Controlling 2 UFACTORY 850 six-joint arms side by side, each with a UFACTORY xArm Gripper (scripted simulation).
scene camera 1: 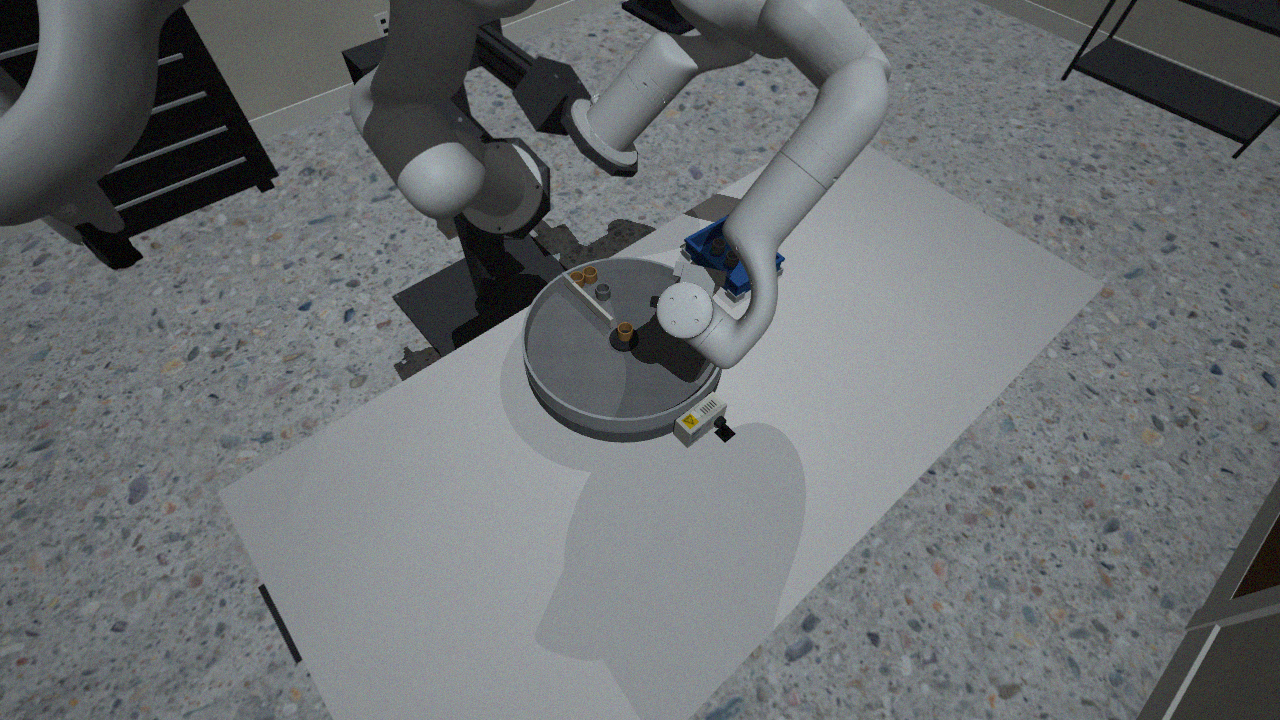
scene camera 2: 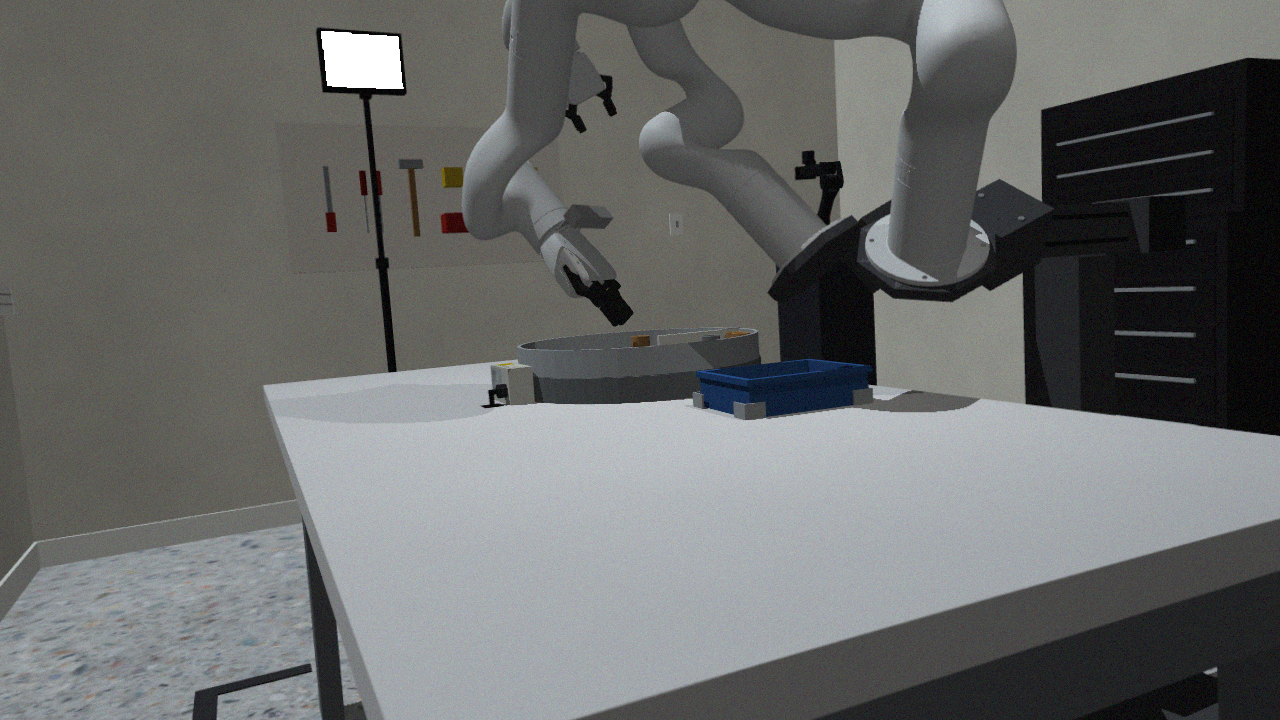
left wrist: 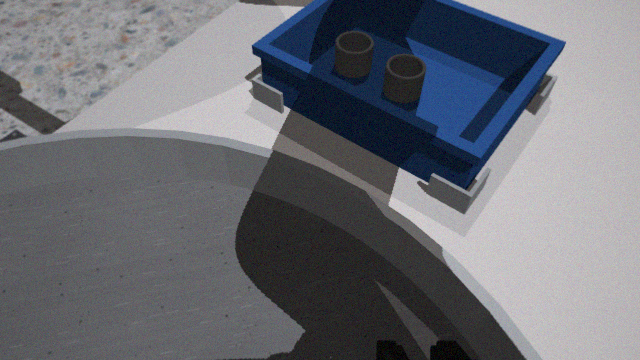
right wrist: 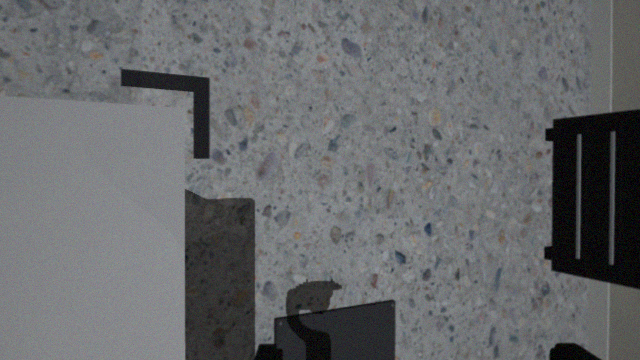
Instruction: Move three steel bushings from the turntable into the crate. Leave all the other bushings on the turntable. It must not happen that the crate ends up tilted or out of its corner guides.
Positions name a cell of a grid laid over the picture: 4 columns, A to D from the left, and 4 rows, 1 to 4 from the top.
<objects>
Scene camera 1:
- my right gripper: A2
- blue crate: C2
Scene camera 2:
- my left gripper: B2
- my right gripper: B1
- blue crate: C3
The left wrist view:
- blue crate: C1
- steel bushing: C1
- steel bushing: C1
</objects>
